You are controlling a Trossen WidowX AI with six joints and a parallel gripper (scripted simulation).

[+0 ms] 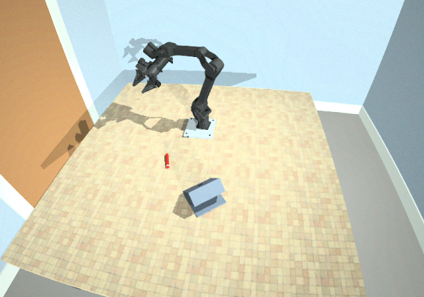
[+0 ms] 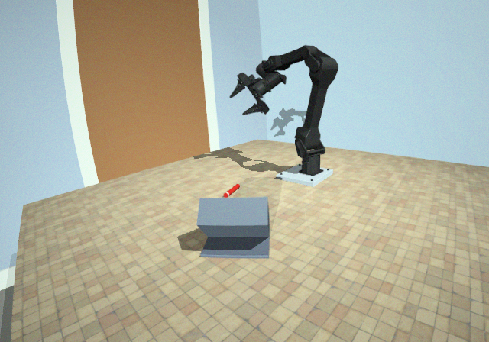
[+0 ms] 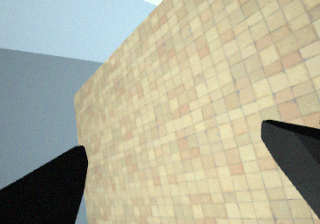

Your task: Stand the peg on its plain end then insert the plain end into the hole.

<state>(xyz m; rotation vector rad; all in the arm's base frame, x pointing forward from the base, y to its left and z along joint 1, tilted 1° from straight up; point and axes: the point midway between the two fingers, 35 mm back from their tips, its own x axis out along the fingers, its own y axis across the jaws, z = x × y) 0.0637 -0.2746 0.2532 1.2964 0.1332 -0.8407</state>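
The red peg is 20 cm ahead of my gripper tip, 21 cm to the left of it and 24 cm below it. Round my gripper tip: grey sloped panel 32 cm ahead, 42 cm to the left, 21 cm below.
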